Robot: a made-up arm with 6 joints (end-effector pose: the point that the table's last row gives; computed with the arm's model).
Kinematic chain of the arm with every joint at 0, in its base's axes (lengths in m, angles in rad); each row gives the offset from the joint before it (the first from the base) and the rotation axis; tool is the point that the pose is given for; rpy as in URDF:
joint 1: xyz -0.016 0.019 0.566 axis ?
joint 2: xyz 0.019 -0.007 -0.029 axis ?
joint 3: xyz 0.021 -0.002 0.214 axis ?
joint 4: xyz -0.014 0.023 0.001 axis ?
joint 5: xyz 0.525 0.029 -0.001 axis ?
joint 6: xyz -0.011 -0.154 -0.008 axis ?
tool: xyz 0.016 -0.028 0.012 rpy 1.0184 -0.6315 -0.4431
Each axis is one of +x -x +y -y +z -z.
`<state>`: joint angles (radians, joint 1 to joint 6).
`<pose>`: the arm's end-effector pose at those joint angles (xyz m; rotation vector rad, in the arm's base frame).
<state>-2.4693 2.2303 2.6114 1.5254 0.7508 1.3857</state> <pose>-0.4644 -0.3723 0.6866 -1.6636 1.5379 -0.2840</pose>
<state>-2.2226 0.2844 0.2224 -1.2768 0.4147 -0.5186</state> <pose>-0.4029 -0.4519 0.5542 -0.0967 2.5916 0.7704</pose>
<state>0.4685 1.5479 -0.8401 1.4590 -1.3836 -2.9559</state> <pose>-0.0610 -0.0123 0.1153 -0.5025 -0.4597 -0.9679</pose>
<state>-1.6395 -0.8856 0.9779 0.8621 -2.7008 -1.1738</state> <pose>-0.0525 0.4206 1.1249 -0.6132 1.5803 1.6596</pose>
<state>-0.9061 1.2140 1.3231 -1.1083 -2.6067 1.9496</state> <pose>0.4309 -0.5813 0.5502 0.9345 0.3122 1.4185</pose>
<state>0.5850 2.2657 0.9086 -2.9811 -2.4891 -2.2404</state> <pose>0.1070 0.2509 -0.0986 0.4824 -1.8395 0.7774</pose>
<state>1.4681 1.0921 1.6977 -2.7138 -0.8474 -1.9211</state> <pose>-0.0923 0.6617 0.8735 0.6033 -2.3919 1.0188</pose>
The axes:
joint 1: +z
joint 2: +y
joint 3: -y
joint 4: -x
joint 5: -y
joint 6: -x

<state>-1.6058 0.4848 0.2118 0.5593 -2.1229 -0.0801</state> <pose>-0.1583 -0.6256 0.6536 0.8557 1.2908 -2.5119</pose>
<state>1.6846 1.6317 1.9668 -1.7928 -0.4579 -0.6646</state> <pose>-0.1668 0.7662 0.5325 1.6358 2.3648 -0.2867</pose>
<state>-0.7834 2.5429 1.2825 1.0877 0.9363 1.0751</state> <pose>0.2382 -0.2779 -0.0867 -0.3574 -0.2062 0.6605</pose>
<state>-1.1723 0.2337 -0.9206 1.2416 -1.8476 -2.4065</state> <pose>0.1145 -0.3389 0.3495 -1.2986 -0.7368 -2.6774</pose>
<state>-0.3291 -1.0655 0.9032 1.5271 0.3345 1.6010</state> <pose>-0.4426 0.1945 1.0843 2.6273 0.7288 1.3892</pose>
